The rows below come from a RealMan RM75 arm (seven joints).
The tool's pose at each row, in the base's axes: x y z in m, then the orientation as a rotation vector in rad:
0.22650, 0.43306, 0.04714, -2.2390, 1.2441, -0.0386
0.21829, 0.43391, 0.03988, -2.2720, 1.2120, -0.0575
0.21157, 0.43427, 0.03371, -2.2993, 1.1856, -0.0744
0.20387, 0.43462, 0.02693, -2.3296, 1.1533, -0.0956
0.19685, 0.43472, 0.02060, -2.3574, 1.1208, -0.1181
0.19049, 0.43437, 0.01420, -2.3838, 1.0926, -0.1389
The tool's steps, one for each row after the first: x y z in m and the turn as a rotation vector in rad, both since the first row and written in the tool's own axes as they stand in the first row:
-0.00356, 0.00956, 0.00408, -0.0097, 0.0099, -0.0357
-0.00616, 0.01764, 0.00746, -0.0179, 0.0193, -0.0652
-0.00916, 0.02678, 0.01105, -0.0258, 0.0303, -0.1002
-0.01168, 0.03527, 0.01436, -0.0317, 0.0415, -0.1345
-0.01346, 0.04346, 0.01770, -0.0389, 0.0531, -0.1652

